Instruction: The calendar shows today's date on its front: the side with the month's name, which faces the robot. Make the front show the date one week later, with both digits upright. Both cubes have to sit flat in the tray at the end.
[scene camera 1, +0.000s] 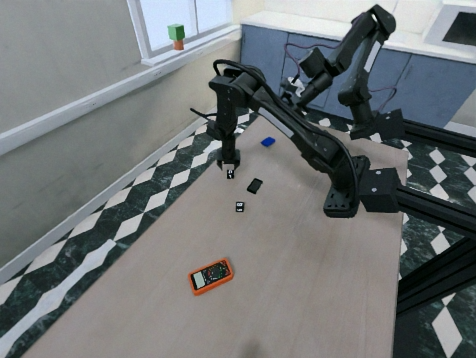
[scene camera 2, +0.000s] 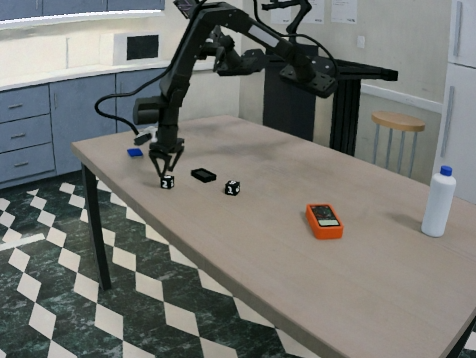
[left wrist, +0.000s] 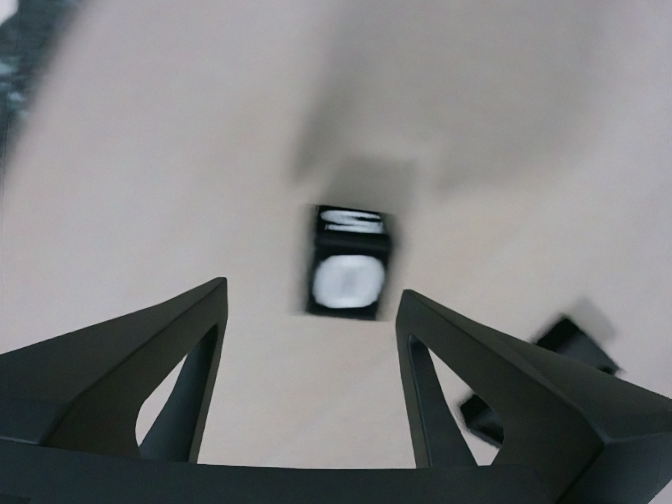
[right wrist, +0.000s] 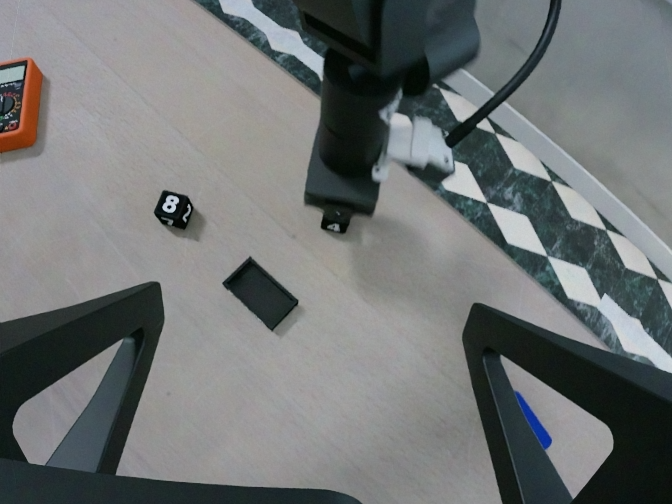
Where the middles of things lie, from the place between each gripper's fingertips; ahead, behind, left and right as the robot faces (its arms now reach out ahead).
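Scene:
The black calendar tray (left wrist: 555, 333) is 140 mm behind my left hand (scene camera 2: 166, 174) and 40 mm below it. As for my right gripper, it is 80 mm to the right of the tray, 30 mm short of it and 320 mm above it.

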